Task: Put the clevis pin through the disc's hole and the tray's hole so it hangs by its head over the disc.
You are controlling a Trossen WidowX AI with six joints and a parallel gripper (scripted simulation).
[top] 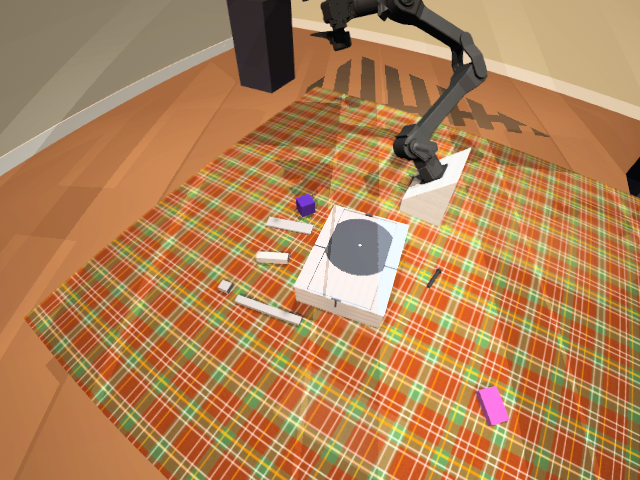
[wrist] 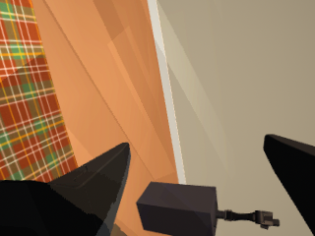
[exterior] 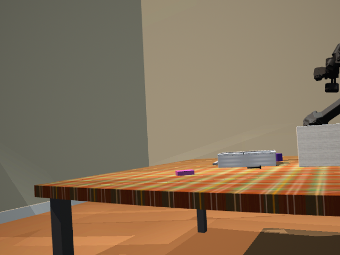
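The dark clevis pin lies 320 mm ahead of my gripper tip, 530 mm to the left of it and 380 mm below it. From my gripper tip the other things lie so: purple cube: 280 mm ahead, 160 mm to the left, 370 mm below; then steel tray: 380 mm ahead, 360 mm to the left, 340 mm below; then grey aluminium disc: 360 mm ahead, 350 mm to the left, 330 mm below.
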